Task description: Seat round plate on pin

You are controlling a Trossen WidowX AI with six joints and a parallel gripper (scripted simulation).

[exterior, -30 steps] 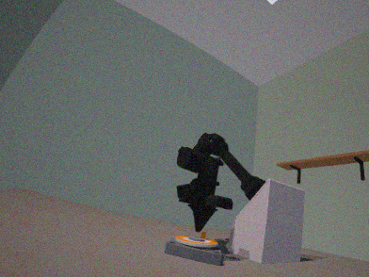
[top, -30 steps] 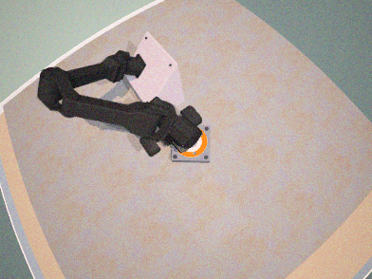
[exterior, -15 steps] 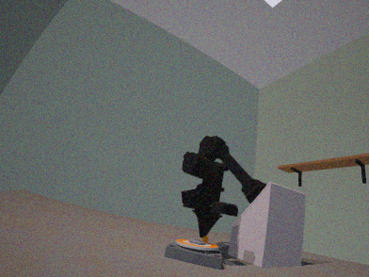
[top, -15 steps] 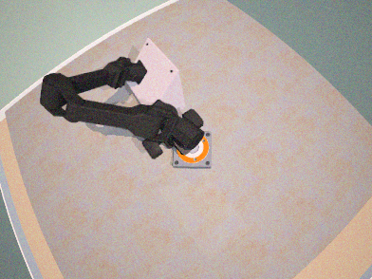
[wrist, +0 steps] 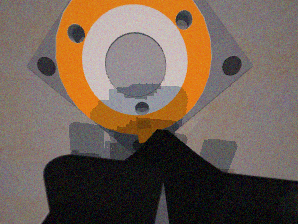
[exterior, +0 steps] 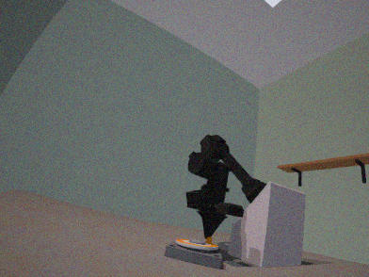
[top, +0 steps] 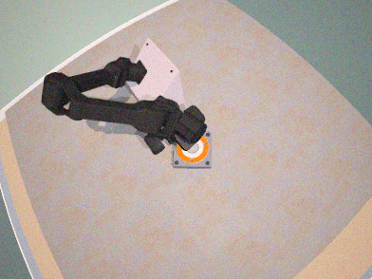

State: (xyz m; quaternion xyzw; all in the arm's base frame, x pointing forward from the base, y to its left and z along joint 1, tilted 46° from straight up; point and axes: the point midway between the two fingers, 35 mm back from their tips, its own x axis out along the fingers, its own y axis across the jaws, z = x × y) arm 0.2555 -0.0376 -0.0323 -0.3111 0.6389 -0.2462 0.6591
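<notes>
The square grey base is 4 cm ahead of my gripper tip, 3 cm to the left of it and 2 cm below it. Round my gripper tip: round plate 2 cm ahead, 2 cm to the left, 1 cm below.
</notes>
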